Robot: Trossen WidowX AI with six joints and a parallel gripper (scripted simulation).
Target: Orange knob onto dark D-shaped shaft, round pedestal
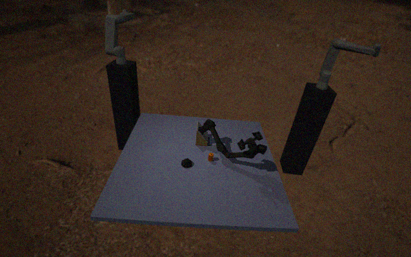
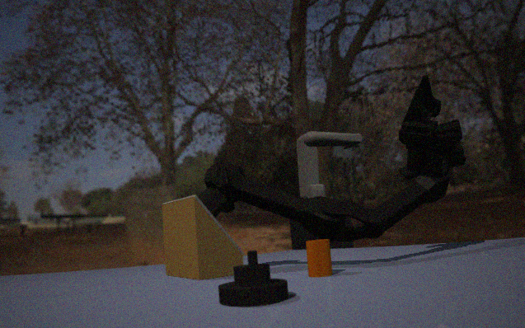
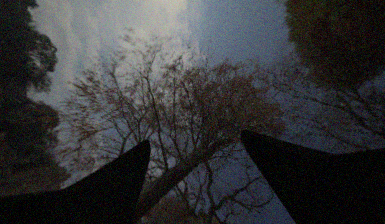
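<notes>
My gripper tip is now 10 cm past the orange knob, 24 cm to the left of it and 32 cm above it. Also, from my gripper tip: pedestal 1 cm behind, 42 cm to the right, 32 cm below.
</notes>
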